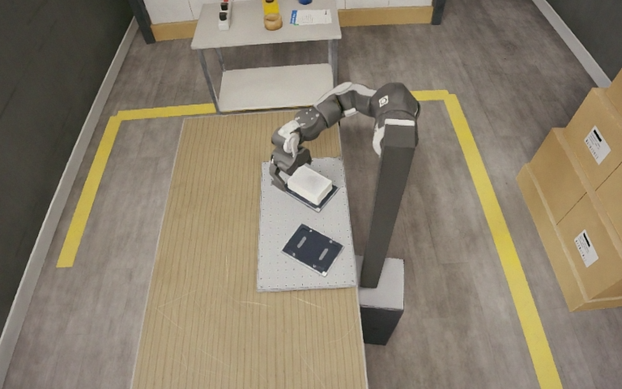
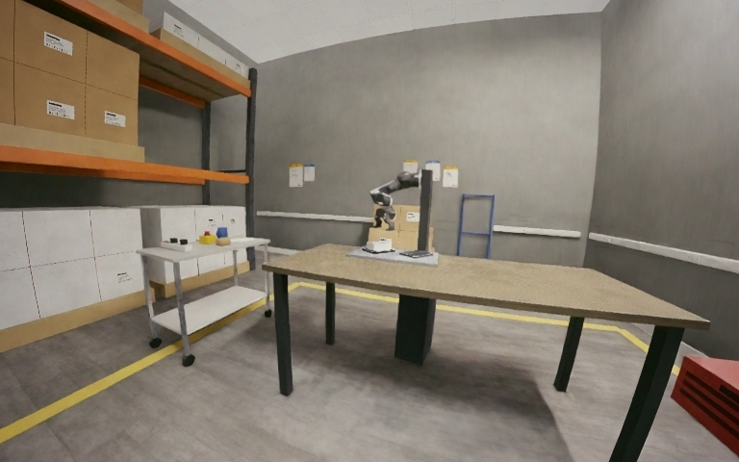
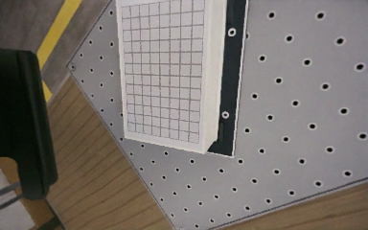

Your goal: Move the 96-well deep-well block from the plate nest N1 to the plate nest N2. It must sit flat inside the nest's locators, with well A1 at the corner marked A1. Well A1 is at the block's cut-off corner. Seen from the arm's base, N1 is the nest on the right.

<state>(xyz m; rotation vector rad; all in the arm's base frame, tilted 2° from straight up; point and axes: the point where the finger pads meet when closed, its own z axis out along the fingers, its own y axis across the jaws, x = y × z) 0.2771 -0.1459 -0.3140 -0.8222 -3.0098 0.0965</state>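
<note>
The white deep-well block is 110 mm below my hand, 50 mm to the right of it and 50 mm behind it.
</note>
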